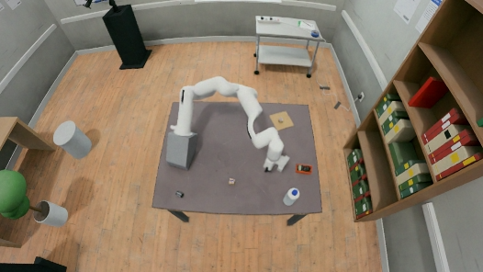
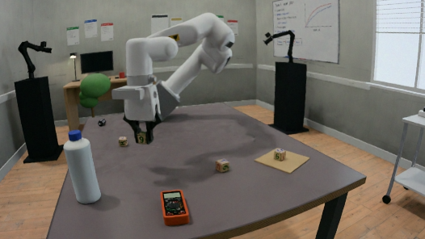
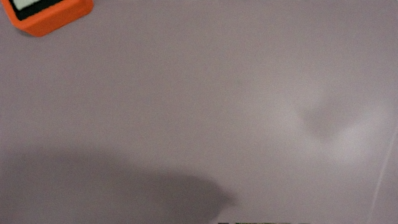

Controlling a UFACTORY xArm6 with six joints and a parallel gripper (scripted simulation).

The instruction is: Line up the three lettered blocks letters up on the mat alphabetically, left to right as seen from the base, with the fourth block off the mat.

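My gripper is now 43 cm to the right of the tan mat, 11 cm above it and 10 cm short of it. Also, from my hand: black object 57 cm behind, 19 cm to the right, 10 cm below; then white bottle 18 cm to the right, 14 cm ahead, 2 cm below.
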